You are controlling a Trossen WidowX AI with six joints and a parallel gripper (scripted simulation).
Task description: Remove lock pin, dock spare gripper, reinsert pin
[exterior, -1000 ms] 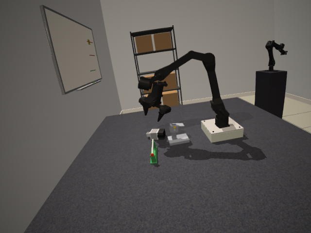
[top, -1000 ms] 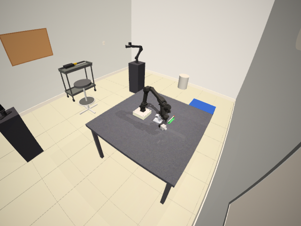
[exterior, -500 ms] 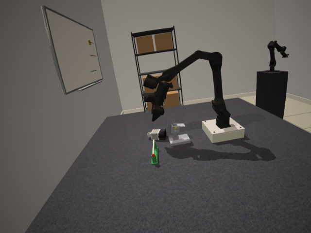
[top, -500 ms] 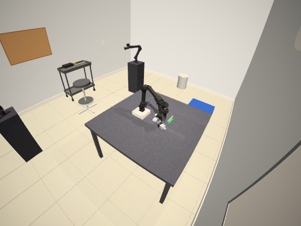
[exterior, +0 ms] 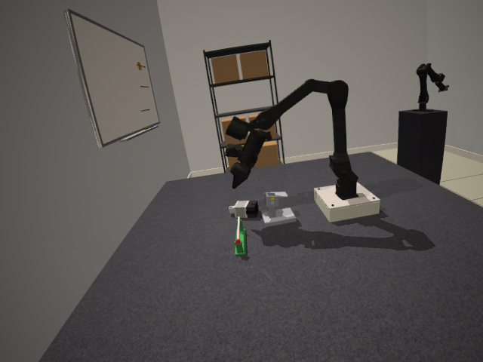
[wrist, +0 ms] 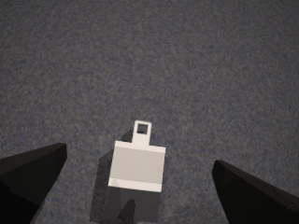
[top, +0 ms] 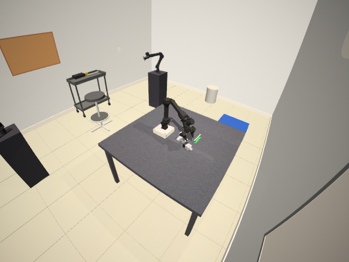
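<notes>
The spare gripper is 110 mm below my gripper tip and 10 mm behind it. Round my gripper tip: grey mount: 120 mm behind, 80 mm to the left, 80 mm below; then green cradle: 190 mm to the left, 110 mm below, 20 mm ahead.
</notes>
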